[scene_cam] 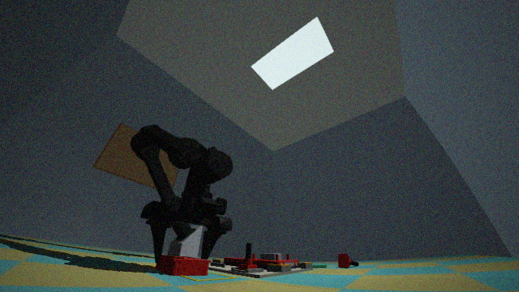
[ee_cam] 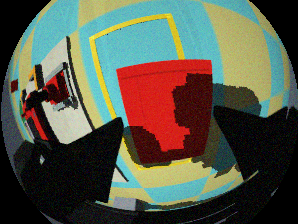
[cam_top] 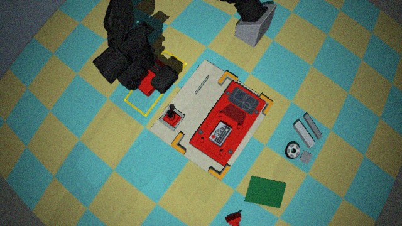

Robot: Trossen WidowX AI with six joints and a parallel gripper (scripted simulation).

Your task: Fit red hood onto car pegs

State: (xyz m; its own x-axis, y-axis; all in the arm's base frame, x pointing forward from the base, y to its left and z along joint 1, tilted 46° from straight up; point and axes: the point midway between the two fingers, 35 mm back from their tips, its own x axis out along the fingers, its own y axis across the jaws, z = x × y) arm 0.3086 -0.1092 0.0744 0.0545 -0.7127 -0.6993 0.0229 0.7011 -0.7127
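My gripper tip is right at the red hood. Also, from my gripper tip: grey engine block 260 mm to the left, 10 mm ahead, 10 mm above; then jig 220 mm to the left, 10 mm behind.
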